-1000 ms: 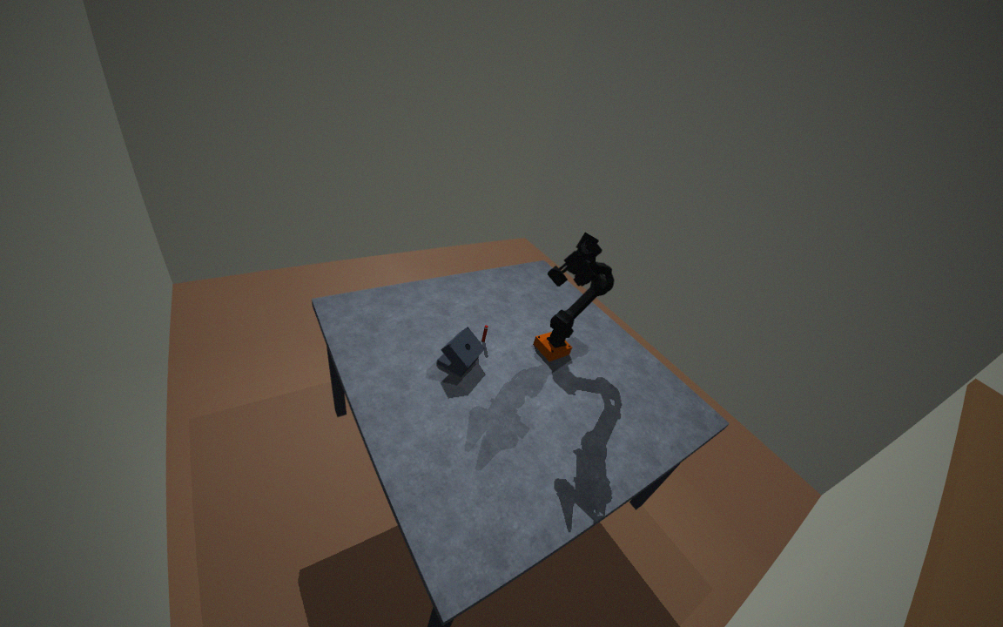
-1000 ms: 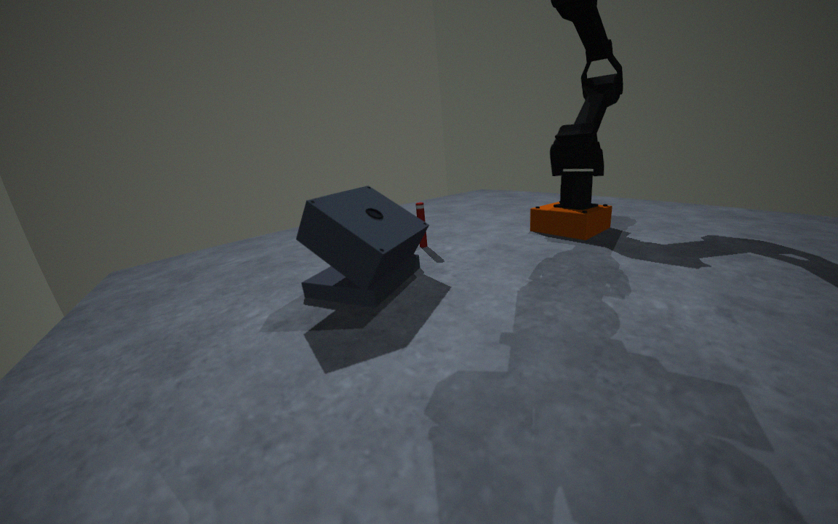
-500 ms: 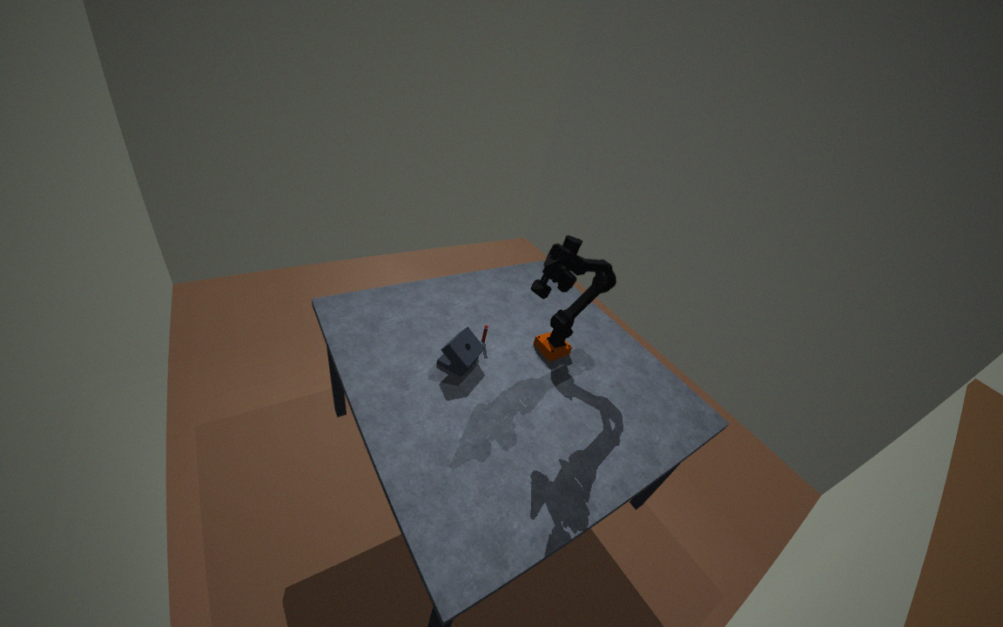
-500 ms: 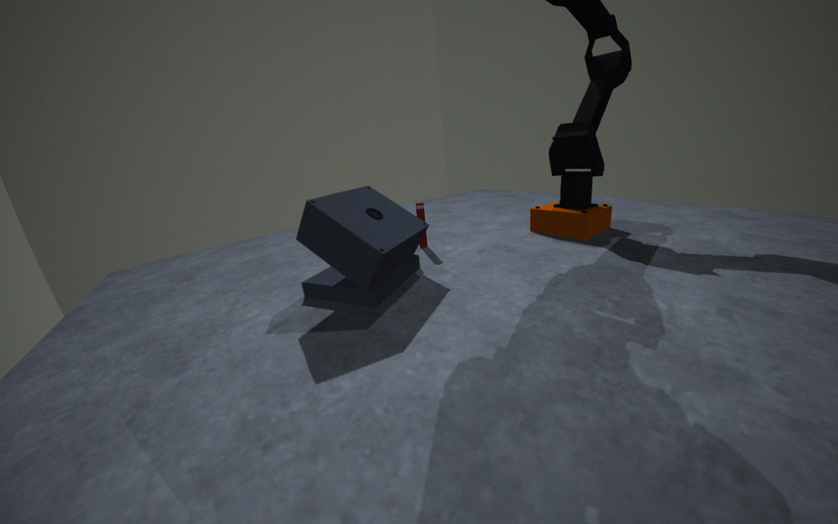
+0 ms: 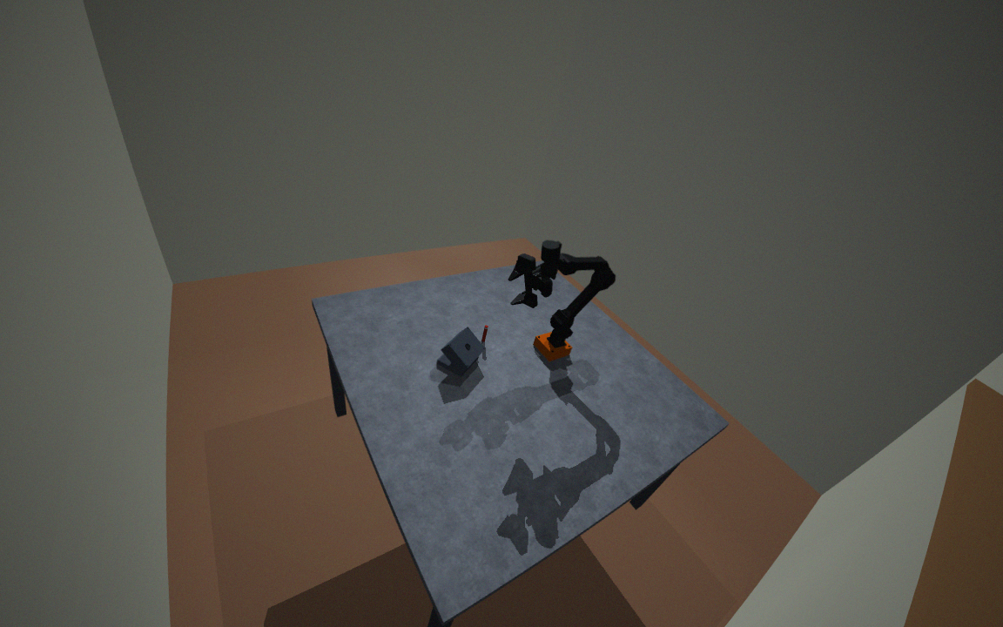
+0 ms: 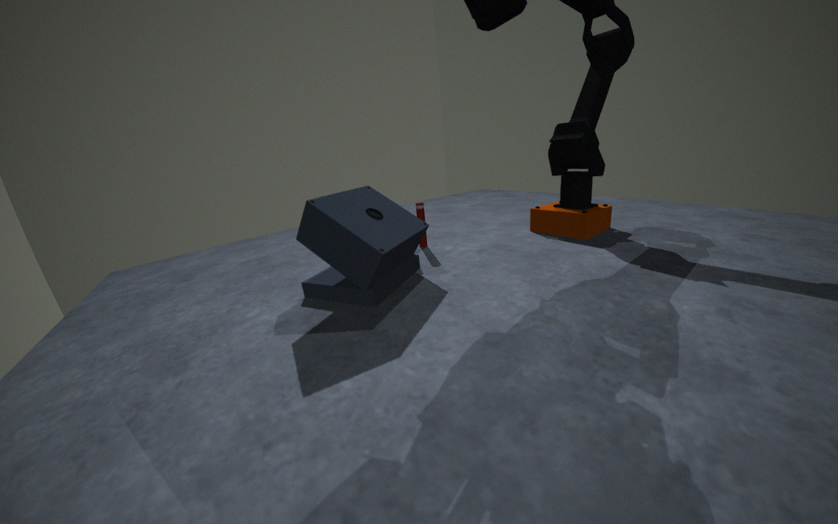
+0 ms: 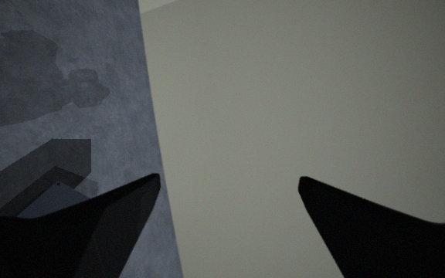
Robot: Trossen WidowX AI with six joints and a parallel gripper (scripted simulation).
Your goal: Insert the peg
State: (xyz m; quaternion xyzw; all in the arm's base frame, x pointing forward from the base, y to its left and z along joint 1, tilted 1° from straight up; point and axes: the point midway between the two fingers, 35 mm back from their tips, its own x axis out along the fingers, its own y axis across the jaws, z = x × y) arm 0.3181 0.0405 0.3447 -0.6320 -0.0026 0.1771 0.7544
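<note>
My gripper tip is 33 cm above the red round peg, 18 cm to the left of it and 7 cm past it. Also, from my gripper tip: dark grey sloped panel 32 cm below, 9 cm to the right, 8 cm ahead.
</note>
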